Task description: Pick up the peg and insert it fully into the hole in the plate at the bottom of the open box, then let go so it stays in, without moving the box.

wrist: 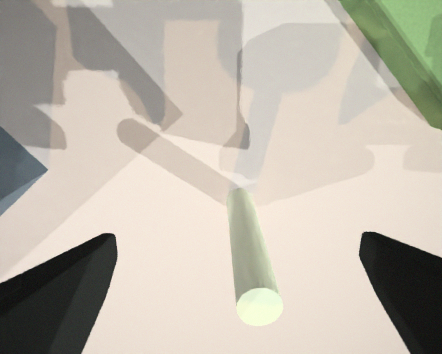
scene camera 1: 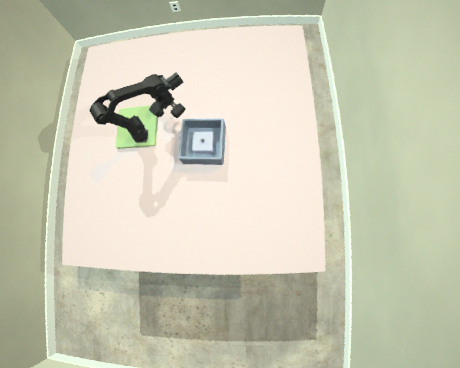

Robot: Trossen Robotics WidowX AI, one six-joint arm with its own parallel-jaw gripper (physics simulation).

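Seen in the pictures: gripper, fingertip midpoint: (wrist: 239, 244) (scene camera 1: 173, 109); arm's base, link origin: (scene camera 1: 141, 136).
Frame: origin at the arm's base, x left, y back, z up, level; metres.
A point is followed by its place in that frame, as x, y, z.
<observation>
The pale green, round peg (wrist: 252, 260) @[0.125, -0.159, 0.042] stands upright on the table, its top end toward the camera. In the wrist view it shows between the two black fingers, with a gap on each side. My gripper (scene camera 1: 167, 110) @[0.122, -0.161, 0.032] (wrist: 239, 244) @[0.122, -0.161, 0.032] is open and holds nothing; it is left of and behind the box in the scene view. The blue-grey open box (scene camera 1: 202, 161) @[-0.141, -0.320, 0.031] (wrist: 17, 170) @[0.044, -0.224, -0.007] stands to the right of the arm; a corner of it shows at the left of the wrist view. The white plate (scene camera 1: 197, 147) @[-0.076, -0.294, 0.033] lies at the box's bottom, with a small dark hole (scene camera 1: 202, 141) near its middle.
A green square pad (scene camera 1: 124, 142) @[-0.029, 0.092, -0.001] (wrist: 410, 30) @[0.111, -0.064, 0.004] lies under the arm's base, left of the box. The pale pink table top (scene camera 1: 200, 225) @[-0.421, -0.311, -0.024] carries shadows of the arm and box. The near wall of the box rises around the plate on its side.
</observation>
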